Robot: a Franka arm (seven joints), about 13 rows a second.
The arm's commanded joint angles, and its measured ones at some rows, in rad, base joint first. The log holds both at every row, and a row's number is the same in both.
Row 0, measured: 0.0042 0.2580 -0.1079 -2.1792 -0.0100 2.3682 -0.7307
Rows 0 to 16, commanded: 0.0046 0.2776 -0.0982 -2.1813 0.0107 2.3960 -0.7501; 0.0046 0.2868 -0.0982 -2.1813 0.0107 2.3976 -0.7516; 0.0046 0.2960 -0.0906 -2.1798 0.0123 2.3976 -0.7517; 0.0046 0.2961 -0.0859 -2.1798 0.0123 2.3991 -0.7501; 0.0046 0.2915 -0.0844 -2.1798 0.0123 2.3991 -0.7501; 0.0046 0.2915 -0.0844 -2.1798 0.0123 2.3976 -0.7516; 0.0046 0.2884 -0.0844 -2.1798 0.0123 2.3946 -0.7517; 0.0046 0.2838 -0.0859 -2.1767 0.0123 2.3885 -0.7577; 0.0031 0.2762 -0.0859 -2.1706 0.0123 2.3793 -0.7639; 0.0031 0.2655 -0.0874 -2.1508 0.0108 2.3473 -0.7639; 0.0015 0.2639 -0.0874 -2.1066 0.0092 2.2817 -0.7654; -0.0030 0.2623 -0.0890 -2.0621 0.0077 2.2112 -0.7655; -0.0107 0.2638 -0.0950 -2.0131 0.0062 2.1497 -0.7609; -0.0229 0.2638 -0.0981 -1.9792 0.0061 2.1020 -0.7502; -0.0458 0.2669 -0.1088 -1.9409 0.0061 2.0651 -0.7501; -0.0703 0.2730 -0.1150 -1.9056 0.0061 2.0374 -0.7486; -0.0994 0.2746 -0.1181 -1.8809 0.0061 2.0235 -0.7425
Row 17, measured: -0.0503 0.2684 -0.1127 -1.9369 -0.0057 2.0703 -0.7352
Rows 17 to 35, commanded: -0.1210 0.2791 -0.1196 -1.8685 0.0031 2.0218 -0.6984; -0.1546 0.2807 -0.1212 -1.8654 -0.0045 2.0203 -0.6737; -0.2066 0.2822 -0.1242 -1.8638 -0.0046 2.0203 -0.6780; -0.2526 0.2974 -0.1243 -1.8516 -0.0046 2.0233 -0.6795; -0.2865 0.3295 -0.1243 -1.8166 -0.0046 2.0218 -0.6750; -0.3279 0.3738 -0.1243 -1.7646 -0.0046 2.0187 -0.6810; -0.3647 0.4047 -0.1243 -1.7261 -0.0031 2.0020 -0.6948; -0.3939 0.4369 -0.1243 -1.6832 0.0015 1.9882 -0.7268; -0.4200 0.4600 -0.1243 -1.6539 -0.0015 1.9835 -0.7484; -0.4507 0.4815 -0.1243 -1.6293 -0.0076 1.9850 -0.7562; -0.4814 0.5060 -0.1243 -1.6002 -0.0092 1.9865 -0.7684; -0.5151 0.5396 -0.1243 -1.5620 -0.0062 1.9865 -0.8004; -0.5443 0.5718 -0.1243 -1.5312 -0.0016 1.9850 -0.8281; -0.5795 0.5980 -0.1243 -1.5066 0.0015 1.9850 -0.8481; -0.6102 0.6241 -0.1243 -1.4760 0.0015 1.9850 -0.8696; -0.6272 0.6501 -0.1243 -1.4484 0.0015 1.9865 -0.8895; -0.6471 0.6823 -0.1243 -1.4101 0.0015 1.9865 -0.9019; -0.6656 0.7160 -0.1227 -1.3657 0.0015 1.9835 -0.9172; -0.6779 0.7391 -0.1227 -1.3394 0.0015 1.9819 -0.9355
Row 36, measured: -0.6499 0.6683 -0.1356 -1.4514 -0.0063 2.0227 -0.8960
